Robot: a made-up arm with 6 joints. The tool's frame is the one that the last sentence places.
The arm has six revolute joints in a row. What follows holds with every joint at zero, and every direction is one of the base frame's. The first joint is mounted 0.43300 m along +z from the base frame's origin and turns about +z. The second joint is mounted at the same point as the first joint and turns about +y. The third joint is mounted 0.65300 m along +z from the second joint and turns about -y. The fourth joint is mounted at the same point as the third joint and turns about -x. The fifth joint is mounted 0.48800 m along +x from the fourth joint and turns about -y. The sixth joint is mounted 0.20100 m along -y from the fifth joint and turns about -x. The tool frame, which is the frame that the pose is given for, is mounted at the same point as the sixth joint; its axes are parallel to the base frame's.
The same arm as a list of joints. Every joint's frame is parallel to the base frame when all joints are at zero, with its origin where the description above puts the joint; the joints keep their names.
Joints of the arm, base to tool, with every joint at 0 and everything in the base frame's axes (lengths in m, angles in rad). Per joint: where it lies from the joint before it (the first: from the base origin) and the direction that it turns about. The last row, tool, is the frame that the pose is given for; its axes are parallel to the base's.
joint 1: xyz 0 0 0.433 axis 0 0 1
joint 2: xyz 0 0 0 axis 0 1 0
joint 3: xyz 0 0 0.653 axis 0 -1 0
joint 4: xyz 0 0 0 axis -1 0 0
joint 5: xyz 0.488 0 0 axis 0 -1 0
joint 6: xyz 0 -0.201 0 axis -1 0 0
tool: xyz 0 0 0

